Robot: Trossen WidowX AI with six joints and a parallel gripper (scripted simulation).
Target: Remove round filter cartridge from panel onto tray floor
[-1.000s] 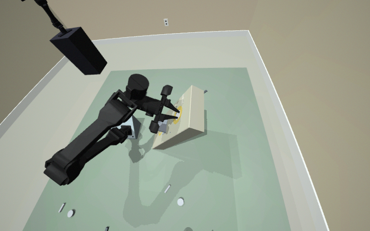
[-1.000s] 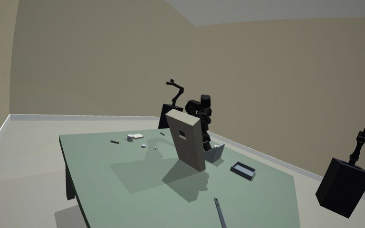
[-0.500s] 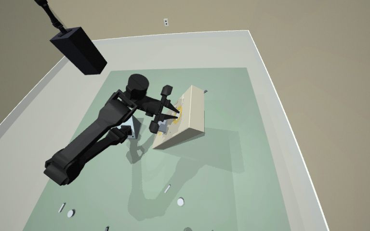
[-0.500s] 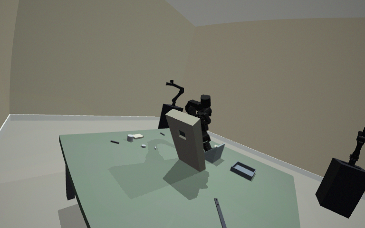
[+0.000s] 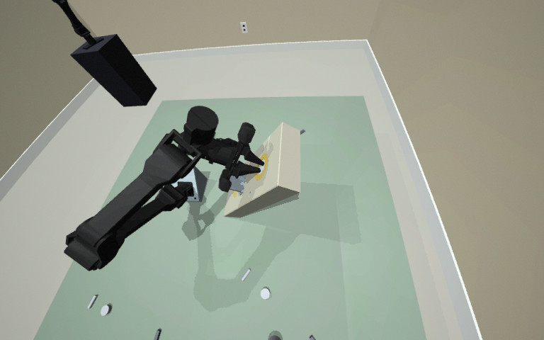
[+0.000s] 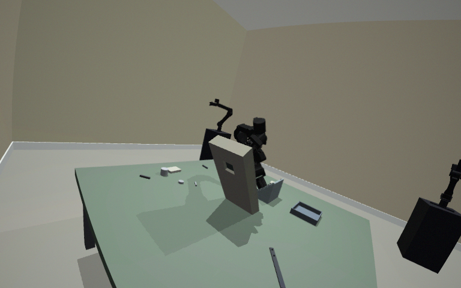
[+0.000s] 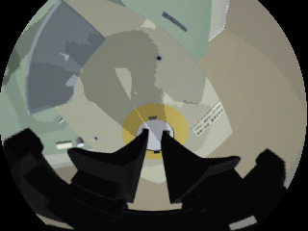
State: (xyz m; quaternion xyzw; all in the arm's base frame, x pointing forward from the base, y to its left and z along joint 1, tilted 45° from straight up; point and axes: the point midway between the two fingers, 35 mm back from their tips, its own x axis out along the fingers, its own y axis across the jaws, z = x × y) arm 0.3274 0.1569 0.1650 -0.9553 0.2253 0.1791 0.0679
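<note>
The round filter cartridge lies 10 mm ahead of my gripper tip and 10 mm below it. Round my gripper tip: shallow grey tray 420 mm behind, 290 mm to the left, 250 mm below; then beige service panel 40 mm behind, 80 mm below.
</note>
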